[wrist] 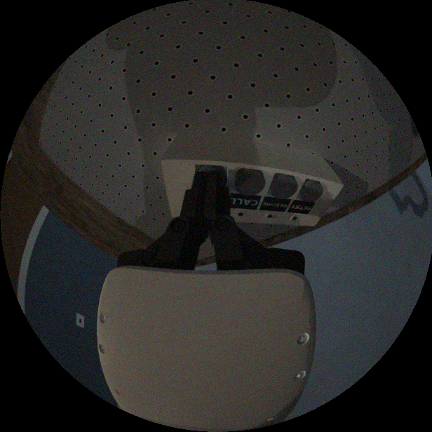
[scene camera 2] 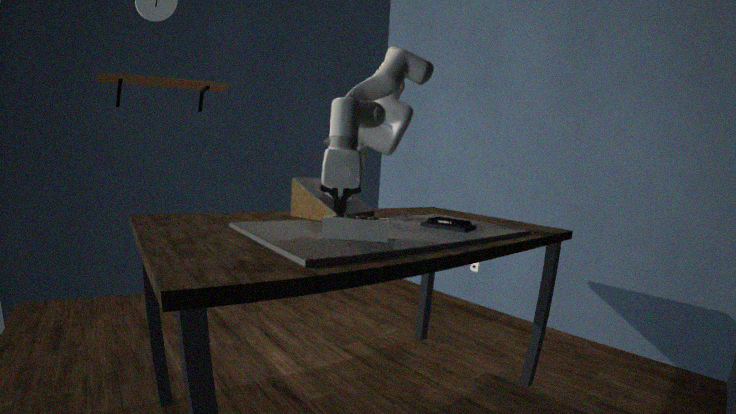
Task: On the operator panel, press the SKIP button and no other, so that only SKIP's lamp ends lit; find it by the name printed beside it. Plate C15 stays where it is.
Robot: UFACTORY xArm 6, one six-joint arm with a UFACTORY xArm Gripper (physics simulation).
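Frame: origin at the arm's base, x left, y back, z up, level; metres.
Where they show: gripper, between the fingertips: [scene camera 2: 339,214].
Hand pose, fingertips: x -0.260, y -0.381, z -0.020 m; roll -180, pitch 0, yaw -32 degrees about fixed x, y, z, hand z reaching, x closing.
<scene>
Each offset is from my fingertips to the centre of the thing. Level surfaces: height alone.
The operator panel {dx +0.025, dy -0.041, dz -0.028 m} [scene camera 2: 355,229] [wrist: 179,182] is a pale box with a row of dark round buttons. In the wrist view the labels CALL [wrist: 244,202], RESUME [wrist: 274,204] and RETRY [wrist: 301,206] show upside down beside three buttons. The button [wrist: 218,171] at the row's left end is partly covered by the fingers, and its label and lamp are hidden, so SKIP cannot be read. The three visible small lamps look dark. My gripper [scene camera 2: 339,213] [wrist: 209,185] is shut and empty, pointing down with its tips at that left-end button; contact cannot be told.
The panel stands on a grey perforated board {dz -0.056 m} [scene camera 2: 272,236] [wrist: 100,125] on the wooden table {dz -0.069 m} [scene camera 2: 190,257]. A dark low block {dx +0.447, dy -0.019, dz -0.037 m} [scene camera 2: 447,223] with unreadable pale print lies to the right on the board. A wedge-shaped box [scene camera 2: 307,201] with a wooden side stands behind the gripper.
</scene>
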